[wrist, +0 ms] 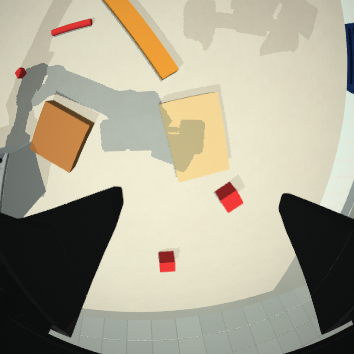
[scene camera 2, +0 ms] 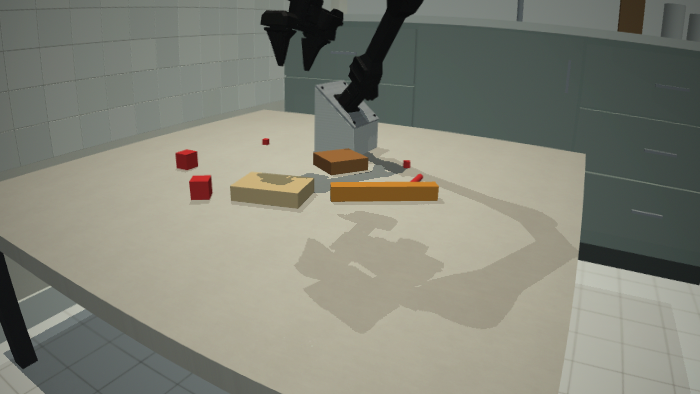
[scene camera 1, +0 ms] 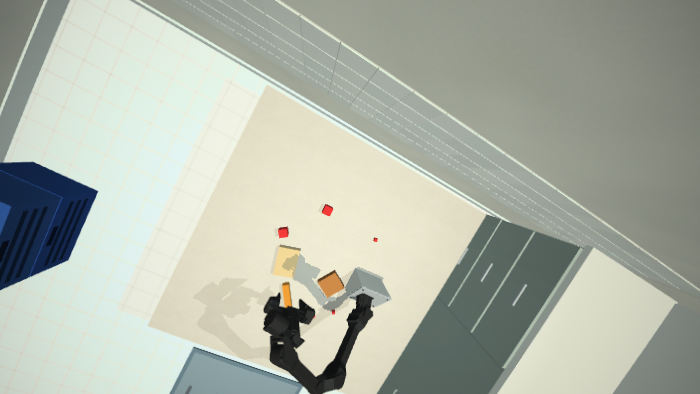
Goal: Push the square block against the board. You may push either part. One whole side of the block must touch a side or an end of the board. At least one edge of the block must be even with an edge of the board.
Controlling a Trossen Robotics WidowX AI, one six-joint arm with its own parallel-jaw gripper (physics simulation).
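Places are measured from the arm's base along level axes (x ahead, y left, z up), in centimetres.
Pixels of known places: gripper, fingertip midpoint: (wrist: 204,198) (scene camera 2: 294,68) (scene camera 1: 289,296); arm's base, link origin: (scene camera 2: 346,103) (scene camera 1: 364,297).
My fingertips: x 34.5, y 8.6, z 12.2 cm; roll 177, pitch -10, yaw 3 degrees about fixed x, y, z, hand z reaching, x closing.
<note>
For each thing: its top centre in the pictures, then the offset to it from my fingertips.
- brown square block, top centre: (wrist: 55,137) (scene camera 2: 340,155) (scene camera 1: 331,285) dy -1.7, dx -20.7, dz -22.8 cm
- pale yellow rectangular board, top centre: (wrist: 197,138) (scene camera 2: 272,181) (scene camera 1: 286,262) dy -1.9, dx +5.0, dz -22.8 cm
- long orange bar, top centre: (wrist: 134,22) (scene camera 2: 384,184) (scene camera 1: 287,305) dy +17.8, dx -6.7, dz -22.8 cm
- red rod, top centre: (wrist: 69,25) (scene camera 2: 415,178) dy +19.4, dx -19.0, dz -24.5 cm
A brown square block (scene camera 1: 330,284) (scene camera 2: 340,160) (wrist: 61,136) lies flat near the arm's base. A pale yellow rectangular board (scene camera 1: 287,255) (scene camera 2: 264,195) (wrist: 200,107) lies flat, apart from the block and turned at a different angle. A long orange bar (scene camera 1: 286,292) (scene camera 2: 384,192) (wrist: 145,40) lies near one end of the pale board, with a gap between them. It touches neither the board nor the block. My gripper (scene camera 1: 288,300) (scene camera 2: 294,67) (wrist: 204,198) is open and empty, high above the table. In scene camera 1 it covers part of the bar.
Two red cubes (scene camera 1: 327,210) (scene camera 1: 283,232) (scene camera 2: 186,160) (scene camera 2: 200,188) (wrist: 230,197) (wrist: 167,261) lie beyond the pale board. A red rod (scene camera 2: 416,178) (wrist: 72,27) lies near the bar. Small red pieces (scene camera 1: 375,240) (scene camera 2: 406,164) (wrist: 20,73) lie near the grey base (scene camera 1: 367,285) (scene camera 2: 335,120).
</note>
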